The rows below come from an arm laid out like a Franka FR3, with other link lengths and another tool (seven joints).
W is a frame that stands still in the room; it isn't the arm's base.
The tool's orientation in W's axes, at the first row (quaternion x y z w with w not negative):
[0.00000 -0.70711 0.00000 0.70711]
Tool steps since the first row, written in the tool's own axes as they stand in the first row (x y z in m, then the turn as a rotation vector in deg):
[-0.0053 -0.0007 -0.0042 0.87 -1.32 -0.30]
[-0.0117 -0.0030 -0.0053 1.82 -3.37 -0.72]
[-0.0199 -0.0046 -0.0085 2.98 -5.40 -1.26]
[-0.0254 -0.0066 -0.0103 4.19 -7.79 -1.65]
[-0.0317 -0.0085 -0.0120 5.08 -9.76 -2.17]
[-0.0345 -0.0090 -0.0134 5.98 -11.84 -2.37]
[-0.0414 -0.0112 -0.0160 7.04 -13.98 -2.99]
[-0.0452 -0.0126 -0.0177 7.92 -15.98 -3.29]
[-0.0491 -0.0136 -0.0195 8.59 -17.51 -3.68]
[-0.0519 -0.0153 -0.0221 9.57 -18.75 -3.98]
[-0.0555 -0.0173 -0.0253 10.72 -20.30 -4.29]
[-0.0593 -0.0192 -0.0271 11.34 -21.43 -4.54]
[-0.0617 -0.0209 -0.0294 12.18 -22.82 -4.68]
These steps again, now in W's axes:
[0.0042 -0.0007 -0.0053 0.30 -1.32 0.87]
[0.0053 -0.0030 -0.0117 0.72 -3.37 1.82]
[0.0085 -0.0046 -0.0199 1.26 -5.40 2.98]
[0.0103 -0.0066 -0.0254 1.65 -7.79 4.19]
[0.0120 -0.0085 -0.0317 2.17 -9.76 5.08]
[0.0134 -0.0090 -0.0345 2.37 -11.84 5.98]
[0.0160 -0.0112 -0.0414 2.99 -13.98 7.04]
[0.0177 -0.0126 -0.0452 3.29 -15.98 7.92]
[0.0195 -0.0136 -0.0491 3.68 -17.51 8.59]
[0.0221 -0.0153 -0.0519 3.98 -18.75 9.57]
[0.0253 -0.0173 -0.0555 4.29 -20.30 10.72]
[0.0271 -0.0192 -0.0593 4.54 -21.43 11.34]
[0.0294 -0.0209 -0.0617 4.68 -22.82 12.18]

